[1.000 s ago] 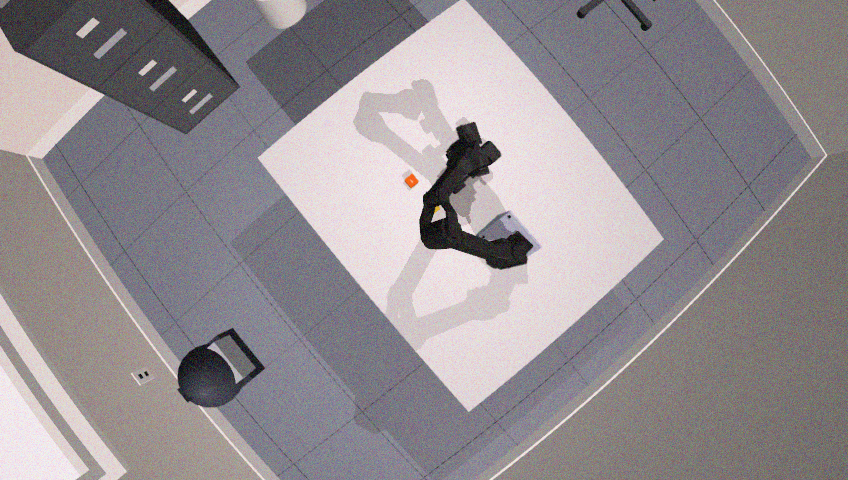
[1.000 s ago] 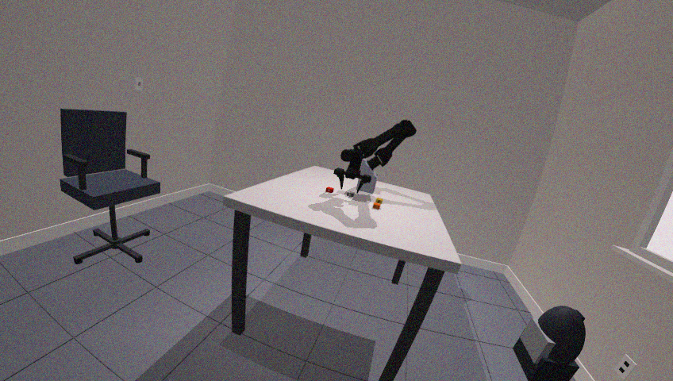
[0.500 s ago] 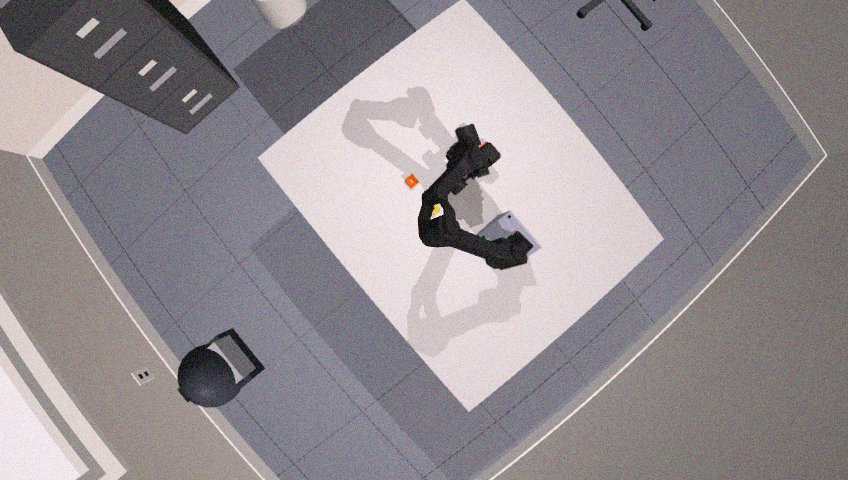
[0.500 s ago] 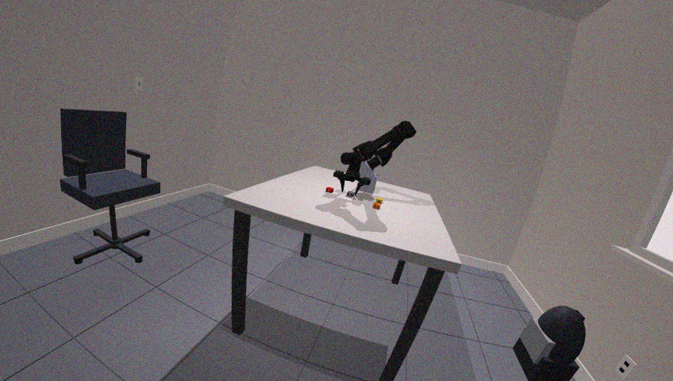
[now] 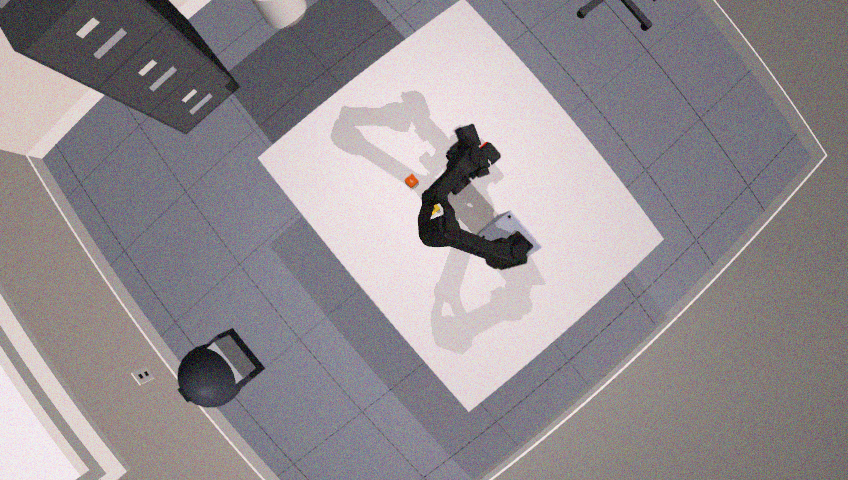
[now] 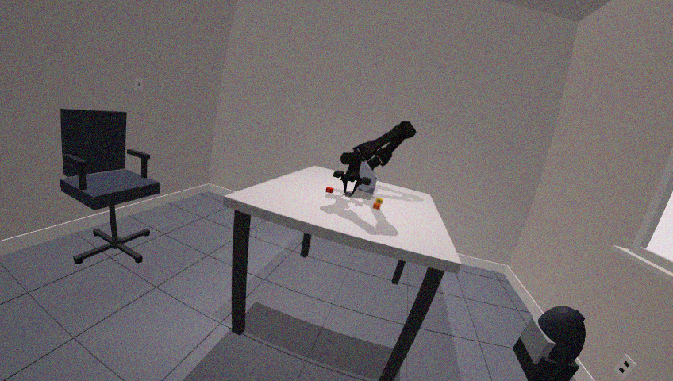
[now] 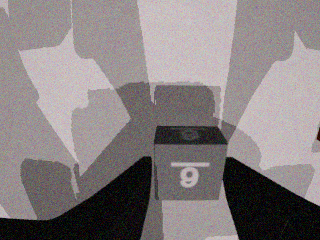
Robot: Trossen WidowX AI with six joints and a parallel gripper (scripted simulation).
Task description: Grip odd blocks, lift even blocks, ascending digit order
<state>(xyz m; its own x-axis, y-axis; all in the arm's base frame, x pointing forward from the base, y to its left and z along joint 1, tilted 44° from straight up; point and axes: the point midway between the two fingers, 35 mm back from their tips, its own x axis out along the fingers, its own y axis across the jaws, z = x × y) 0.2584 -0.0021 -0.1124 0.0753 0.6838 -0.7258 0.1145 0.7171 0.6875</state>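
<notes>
My gripper tip is 100 mm to the left of the red block and 10 mm short of it. The rest, counted from my gripper tip: grey block right at my gripper tip; yellow block 160 mm to the left, 10 mm ahead; orange block 150 mm to the left, 110 mm ahead.
</notes>
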